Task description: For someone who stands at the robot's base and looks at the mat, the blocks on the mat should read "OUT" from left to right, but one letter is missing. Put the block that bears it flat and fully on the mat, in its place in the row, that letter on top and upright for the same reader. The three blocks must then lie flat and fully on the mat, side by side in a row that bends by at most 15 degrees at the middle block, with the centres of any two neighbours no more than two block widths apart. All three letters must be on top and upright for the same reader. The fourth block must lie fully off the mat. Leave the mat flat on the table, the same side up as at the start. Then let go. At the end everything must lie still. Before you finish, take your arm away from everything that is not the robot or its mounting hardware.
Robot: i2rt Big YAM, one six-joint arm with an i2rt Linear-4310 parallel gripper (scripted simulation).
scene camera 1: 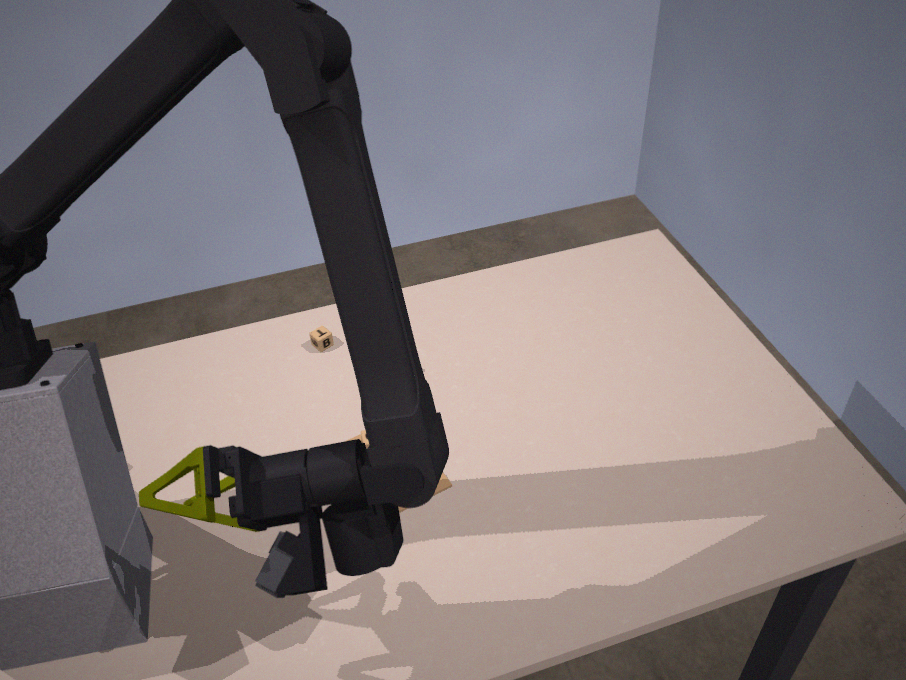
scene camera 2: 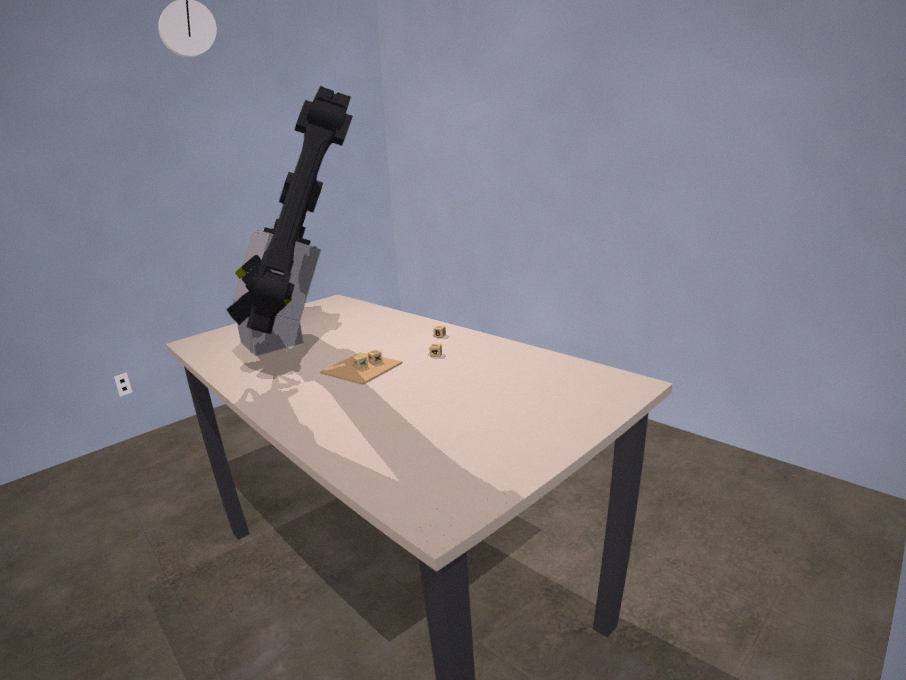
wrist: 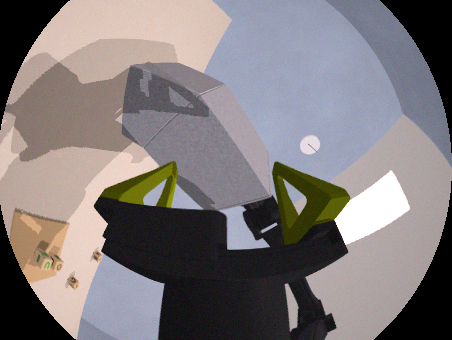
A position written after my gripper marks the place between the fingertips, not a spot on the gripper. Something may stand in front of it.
I see my gripper (scene camera 1: 163, 504) and a mat (scene camera 2: 345, 370).
My gripper shows as well in the wrist view (wrist: 225, 166).
